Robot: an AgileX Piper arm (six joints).
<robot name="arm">
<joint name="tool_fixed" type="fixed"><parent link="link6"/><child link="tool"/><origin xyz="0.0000 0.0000 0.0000" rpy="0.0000 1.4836 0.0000"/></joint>
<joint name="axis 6" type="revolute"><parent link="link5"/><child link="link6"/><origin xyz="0.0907 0.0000 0.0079" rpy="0.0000 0.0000 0.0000"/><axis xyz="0.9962 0 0.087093"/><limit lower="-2.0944" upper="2.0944"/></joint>
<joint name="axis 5" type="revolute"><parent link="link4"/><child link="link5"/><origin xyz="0.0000 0.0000 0.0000" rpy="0.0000 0.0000 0.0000"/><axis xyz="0 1 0"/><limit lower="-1.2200" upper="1.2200"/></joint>
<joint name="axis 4" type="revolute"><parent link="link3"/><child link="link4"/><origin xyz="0.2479 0.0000 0.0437" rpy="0.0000 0.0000 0.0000"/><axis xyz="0.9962 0 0.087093"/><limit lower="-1.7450" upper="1.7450"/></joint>
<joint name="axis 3" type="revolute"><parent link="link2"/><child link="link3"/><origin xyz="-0.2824 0.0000 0.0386" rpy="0.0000 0.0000 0.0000"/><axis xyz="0 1 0"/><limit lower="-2.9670" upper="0.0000"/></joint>
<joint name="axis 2" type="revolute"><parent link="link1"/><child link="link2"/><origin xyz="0.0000 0.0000 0.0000" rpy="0.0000 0.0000 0.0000"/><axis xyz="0 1 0"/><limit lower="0.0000" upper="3.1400"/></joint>
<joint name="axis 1" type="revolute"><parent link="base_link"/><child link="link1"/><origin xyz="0.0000 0.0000 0.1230" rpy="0.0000 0.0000 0.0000"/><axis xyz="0 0 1"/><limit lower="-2.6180" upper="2.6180"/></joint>
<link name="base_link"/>
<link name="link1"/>
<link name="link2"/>
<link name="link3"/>
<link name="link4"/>
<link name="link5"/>
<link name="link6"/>
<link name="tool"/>
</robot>
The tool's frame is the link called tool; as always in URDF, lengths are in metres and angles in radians.
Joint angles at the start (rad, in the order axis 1, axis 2, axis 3, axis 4, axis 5, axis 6):
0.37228 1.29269 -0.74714 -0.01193 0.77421 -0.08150
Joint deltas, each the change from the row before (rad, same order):
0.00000 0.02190 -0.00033 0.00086 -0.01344 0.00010
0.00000 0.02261 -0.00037 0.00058 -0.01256 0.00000
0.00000 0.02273 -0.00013 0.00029 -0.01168 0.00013
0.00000 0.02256 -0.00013 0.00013 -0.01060 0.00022
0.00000 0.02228 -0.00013 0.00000 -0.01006 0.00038
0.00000 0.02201 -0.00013 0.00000 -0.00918 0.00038
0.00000 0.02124 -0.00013 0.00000 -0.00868 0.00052
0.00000 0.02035 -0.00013 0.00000 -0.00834 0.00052
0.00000 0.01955 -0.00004 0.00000 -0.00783 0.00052
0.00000 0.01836 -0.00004 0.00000 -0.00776 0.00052
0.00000 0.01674 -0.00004 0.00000 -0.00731 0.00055
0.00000 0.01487 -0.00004 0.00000 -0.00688 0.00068
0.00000 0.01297 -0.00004 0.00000 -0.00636 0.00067
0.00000 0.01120 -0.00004 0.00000 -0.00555 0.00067
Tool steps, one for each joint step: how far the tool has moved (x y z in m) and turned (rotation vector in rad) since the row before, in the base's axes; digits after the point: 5 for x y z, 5 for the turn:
0.00320 0.00132 -0.00446 -0.00215 0.00789 -0.00035
0.00312 0.00127 -0.00473 -0.00299 0.00923 -0.00015
0.00293 0.00117 -0.00493 -0.00364 0.01030 -0.00016
0.00273 0.00108 -0.00500 -0.00409 0.01110 -0.00018
0.00257 0.00101 -0.00502 -0.00425 0.01132 -0.00028
0.00238 0.00093 -0.00505 -0.00447 0.01188 -0.00029
0.00218 0.00086 -0.00494 -0.00435 0.01164 -0.00043
0.00201 0.00079 -0.00478 -0.00415 0.01113 -0.00044
0.00181 0.00071 -0.00467 -0.00409 0.01094 -0.00044
0.00166 0.00065 -0.00442 -0.00368 0.00989 -0.00044
0.00147 0.00058 -0.00406 -0.00326 0.00880 -0.00048
0.00129 0.00051 -0.00362 -0.00272 0.00747 -0.00061
0.00111 0.00044 -0.00317 -0.00222 0.00618 -0.00061
0.00094 0.00037 -0.00275 -0.00188 0.00528 -0.00061

